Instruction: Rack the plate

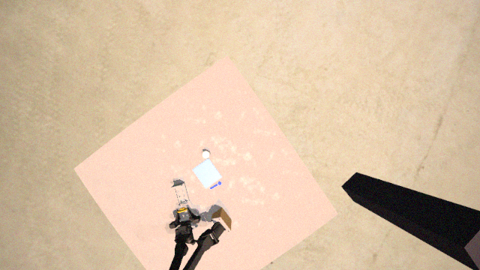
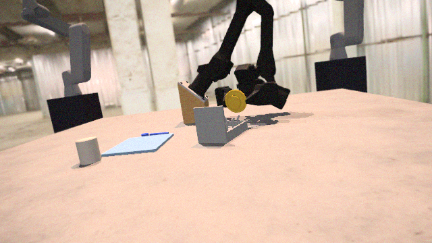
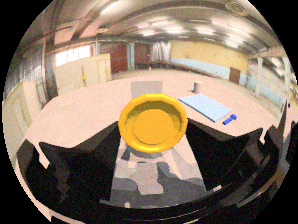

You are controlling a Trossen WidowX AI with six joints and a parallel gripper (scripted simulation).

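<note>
Right now the grey dish rack is 7 cm ahead of my gripper tip, 4 cm to the right of it and 4 cm below it. Also, from my gripper tip: light blue mat 25 cm to the right, 7 cm below, 6 cm ahead; yellow plate 1 cm behind; blue spoon 24 cm to the right, 6 cm below, 4 cm behind.
</note>
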